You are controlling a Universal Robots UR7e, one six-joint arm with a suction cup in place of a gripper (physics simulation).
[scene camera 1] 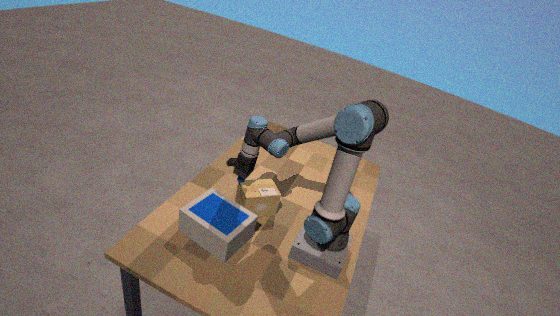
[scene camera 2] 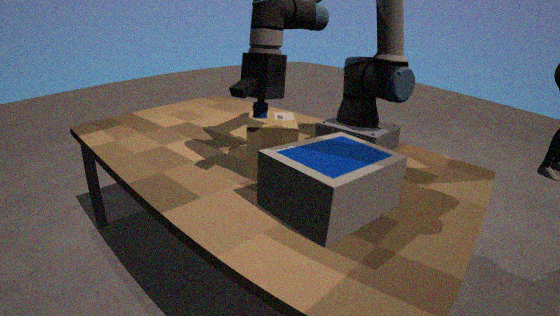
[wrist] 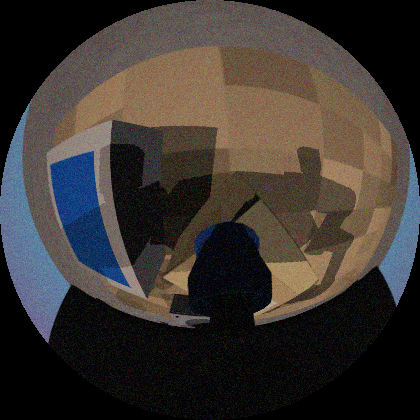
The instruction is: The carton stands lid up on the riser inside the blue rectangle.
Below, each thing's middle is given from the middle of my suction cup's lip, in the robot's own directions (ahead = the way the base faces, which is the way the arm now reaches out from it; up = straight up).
The tan carton (scene camera 1: 261, 196) is 10 cm below my suction cup, 8 cm behind it and 4 cm to the right of it.
